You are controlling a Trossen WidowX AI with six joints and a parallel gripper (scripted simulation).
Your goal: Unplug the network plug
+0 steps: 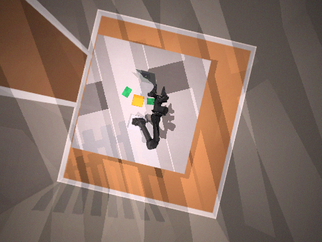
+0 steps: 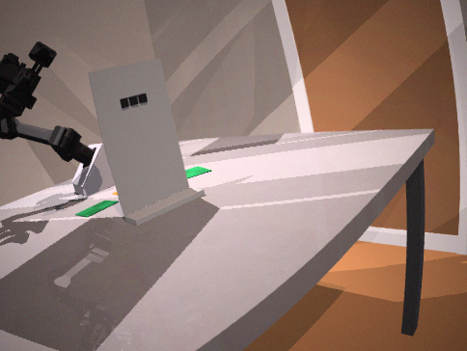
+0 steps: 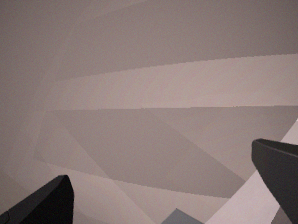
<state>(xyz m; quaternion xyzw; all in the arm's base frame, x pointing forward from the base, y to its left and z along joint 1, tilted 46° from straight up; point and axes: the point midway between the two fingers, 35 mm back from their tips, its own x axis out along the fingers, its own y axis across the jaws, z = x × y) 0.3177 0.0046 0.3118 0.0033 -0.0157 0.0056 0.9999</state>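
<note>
Now: the network plug 11 cm ahead of my gripper tip, 15 cm to the left of it and 15 cm below it. From my gripper tip the other things lie so: orange square (9 cm behind, 24 cm to the left, 37 cm below); grey upright panel (13 cm ahead, 15 cm to the left, 23 cm below).
</note>
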